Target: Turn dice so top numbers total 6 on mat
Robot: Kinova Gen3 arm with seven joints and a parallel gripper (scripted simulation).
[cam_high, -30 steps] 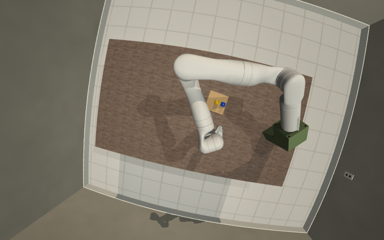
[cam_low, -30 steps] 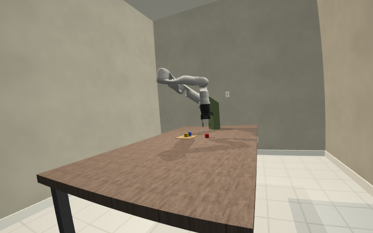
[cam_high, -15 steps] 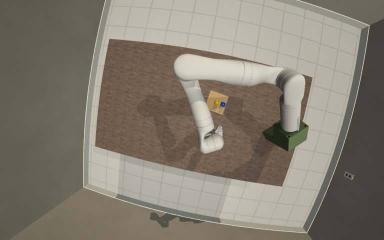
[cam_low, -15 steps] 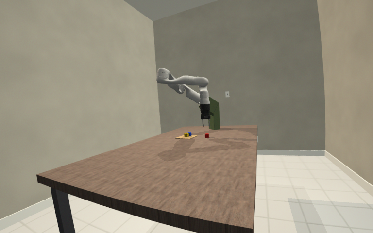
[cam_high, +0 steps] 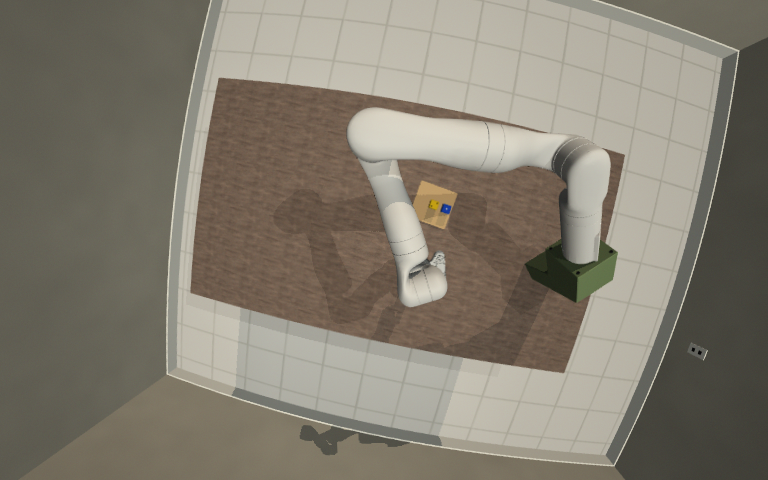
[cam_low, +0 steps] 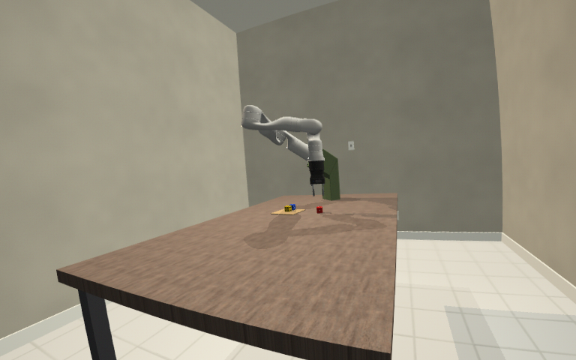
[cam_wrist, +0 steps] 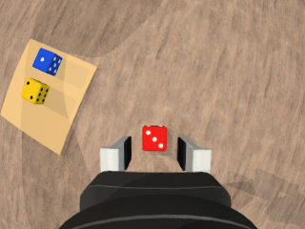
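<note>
My hand is 9 cm above the red die. Also, from my hand: yellow die 4 cm behind, 18 cm to the right, 9 cm below; blue die 9 cm behind, 16 cm to the right, 9 cm below; tan mat 4 cm behind, 18 cm to the right, 10 cm below.
</note>
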